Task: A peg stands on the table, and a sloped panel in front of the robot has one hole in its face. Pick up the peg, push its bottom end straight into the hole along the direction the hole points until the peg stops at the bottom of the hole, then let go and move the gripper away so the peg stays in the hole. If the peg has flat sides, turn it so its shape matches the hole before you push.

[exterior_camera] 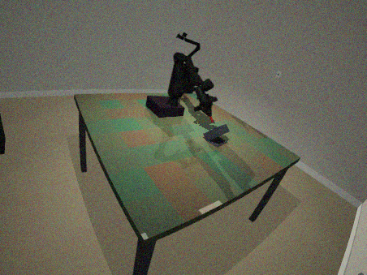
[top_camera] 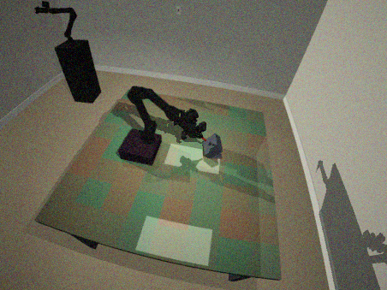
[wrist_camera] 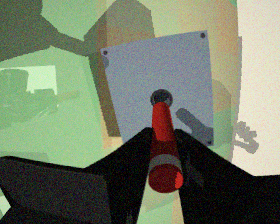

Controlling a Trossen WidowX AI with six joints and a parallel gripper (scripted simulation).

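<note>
My gripper tip is 8 cm short of the grey-blue sloped panel, 1 cm to the right of it and 8 cm above it. Also, from my gripper tip: red round peg 1 cm behind, 1 cm above.
</note>
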